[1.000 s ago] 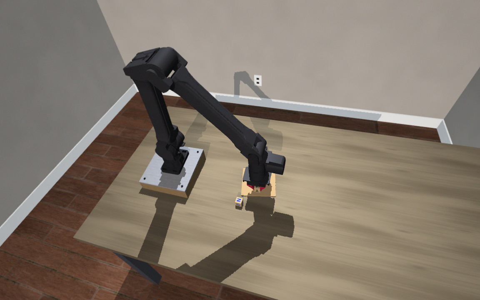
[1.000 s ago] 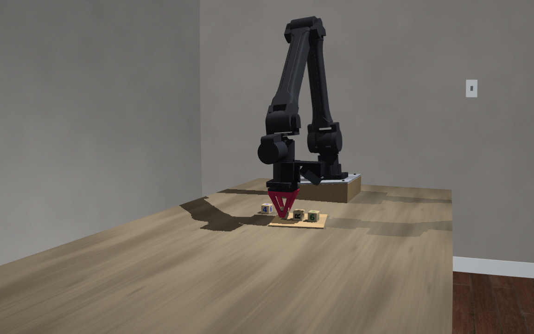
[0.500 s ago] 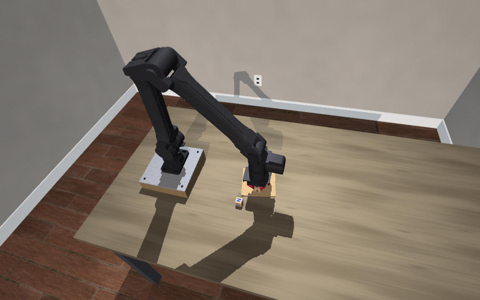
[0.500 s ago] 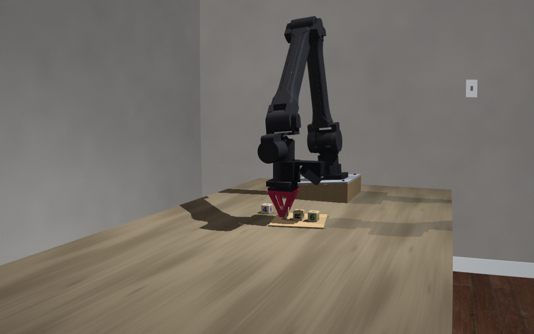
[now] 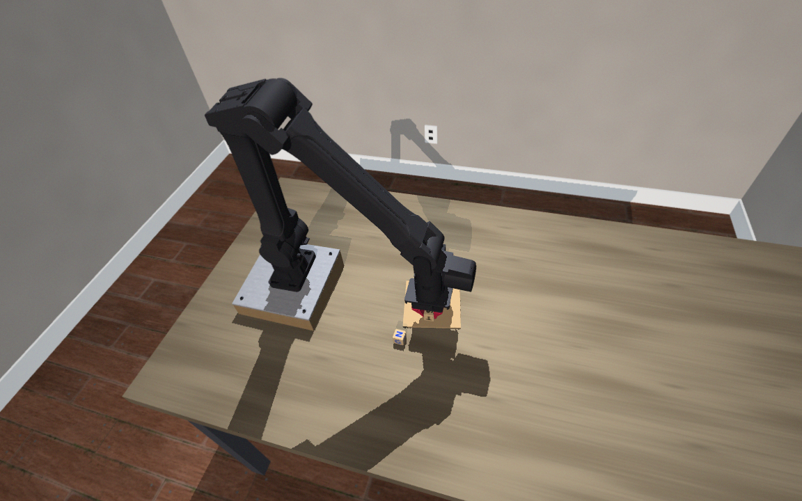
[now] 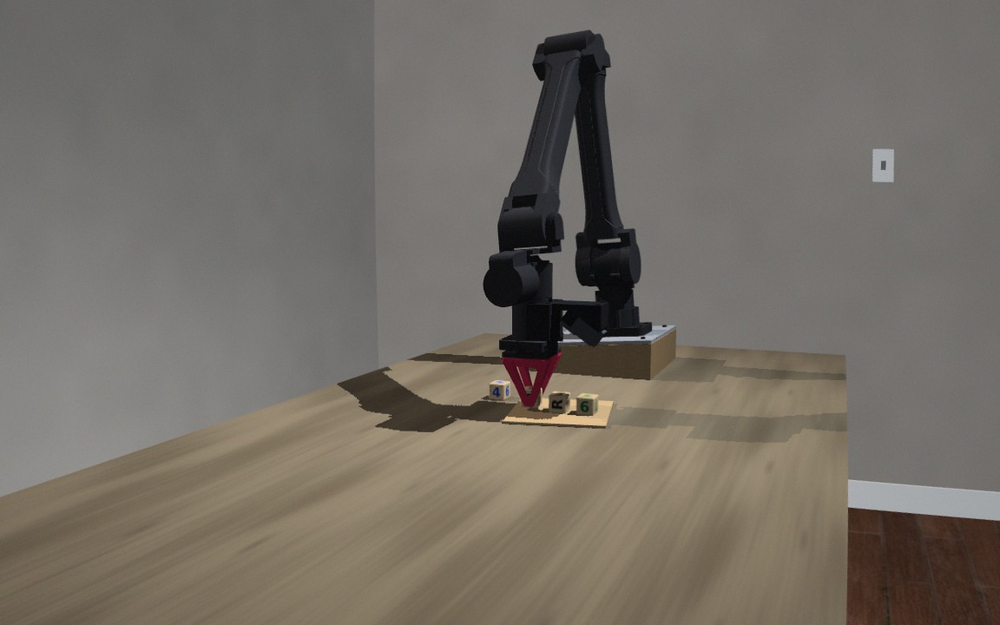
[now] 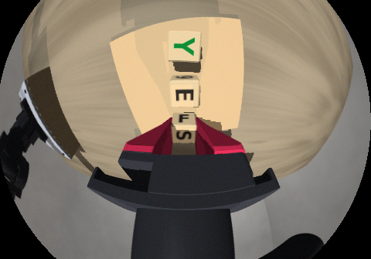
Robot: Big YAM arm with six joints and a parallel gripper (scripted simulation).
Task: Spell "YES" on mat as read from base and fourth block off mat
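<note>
Right now my hand is 40 mm to the right of the tan mat and 20 mm above it.
</note>
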